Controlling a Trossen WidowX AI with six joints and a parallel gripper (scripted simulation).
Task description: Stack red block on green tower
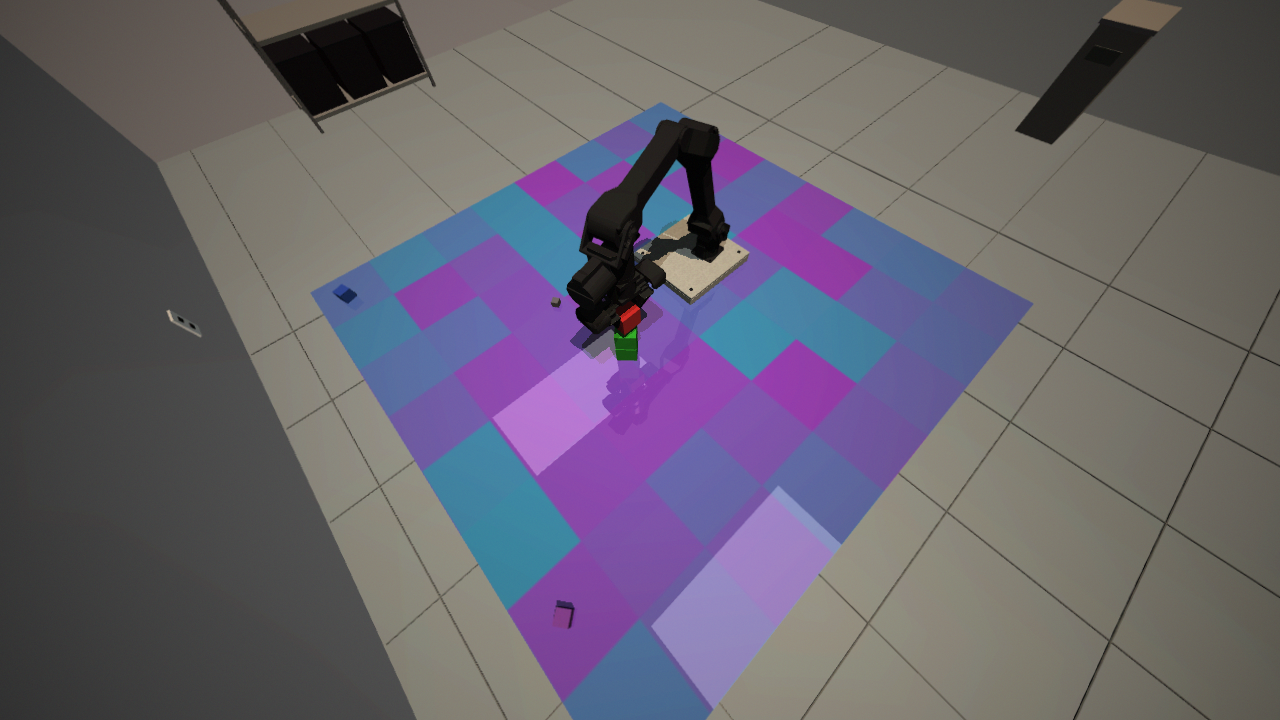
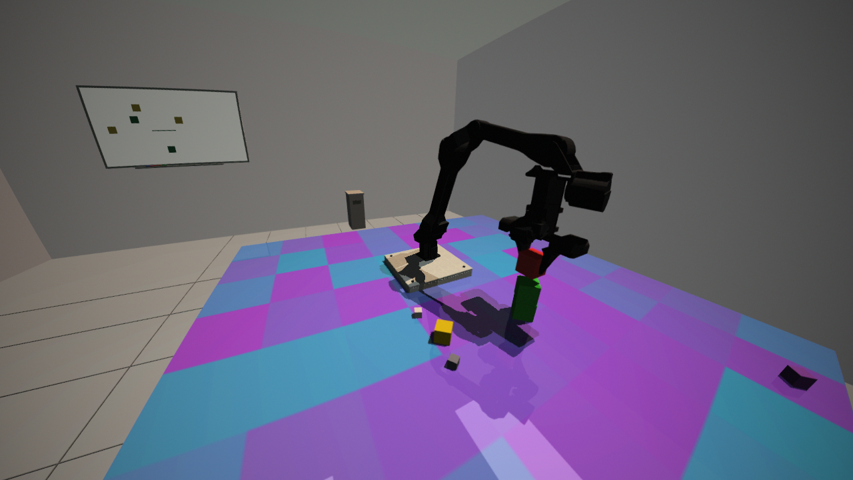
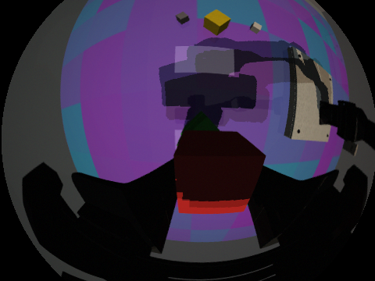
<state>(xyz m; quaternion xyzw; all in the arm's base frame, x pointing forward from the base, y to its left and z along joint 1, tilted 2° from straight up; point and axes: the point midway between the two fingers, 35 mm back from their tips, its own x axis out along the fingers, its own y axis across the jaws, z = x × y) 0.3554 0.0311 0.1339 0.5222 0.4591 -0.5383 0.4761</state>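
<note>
Right now my gripper tip is 6 cm above the green block. The rest, counted from my gripper tip: yellow block (5 cm behind, 21 cm to the right, 11 cm below); then red block (2 cm above); then small grey block (1 cm ahead, 24 cm to the right, 12 cm below).
</note>
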